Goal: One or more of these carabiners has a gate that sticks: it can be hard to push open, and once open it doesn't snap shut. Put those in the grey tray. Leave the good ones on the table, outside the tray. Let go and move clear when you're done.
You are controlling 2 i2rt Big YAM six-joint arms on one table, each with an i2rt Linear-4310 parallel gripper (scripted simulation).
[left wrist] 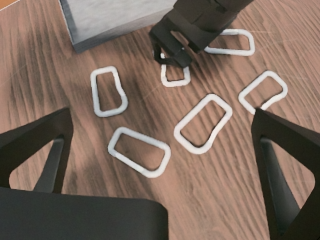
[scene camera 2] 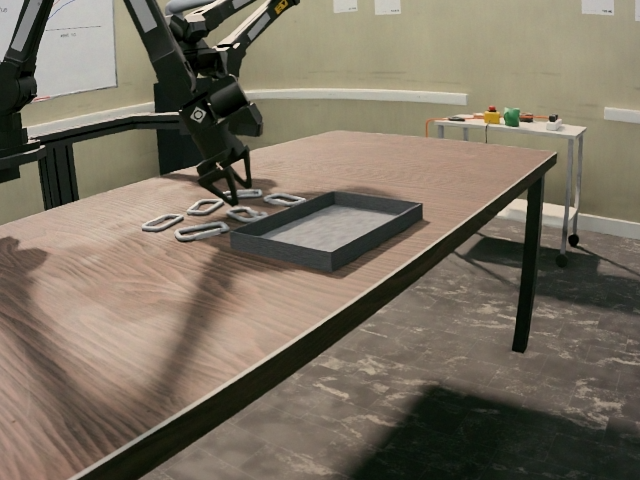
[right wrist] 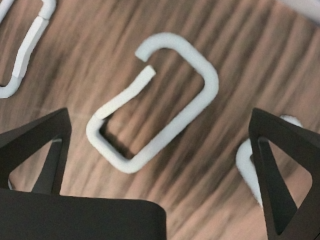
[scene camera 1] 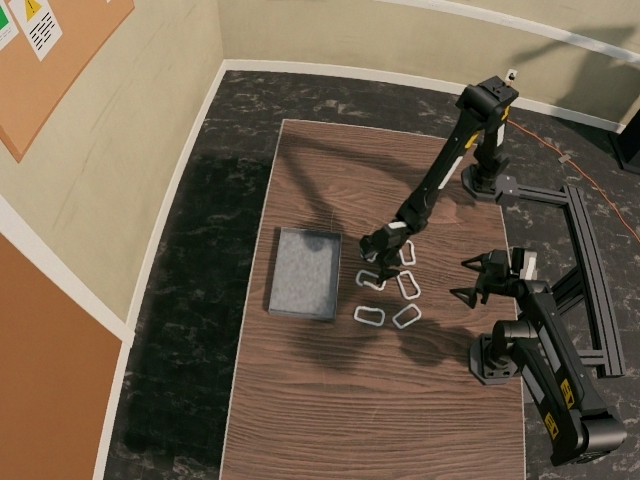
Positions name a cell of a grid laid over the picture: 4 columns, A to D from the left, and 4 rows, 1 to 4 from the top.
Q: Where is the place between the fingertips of my right gripper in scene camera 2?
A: B2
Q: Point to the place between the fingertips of my left gripper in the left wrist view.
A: C2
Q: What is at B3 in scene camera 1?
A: A grey tray.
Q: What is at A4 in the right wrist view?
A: My right gripper.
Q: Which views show my left gripper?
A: The left wrist view, scene camera 2 and scene camera 1 only.
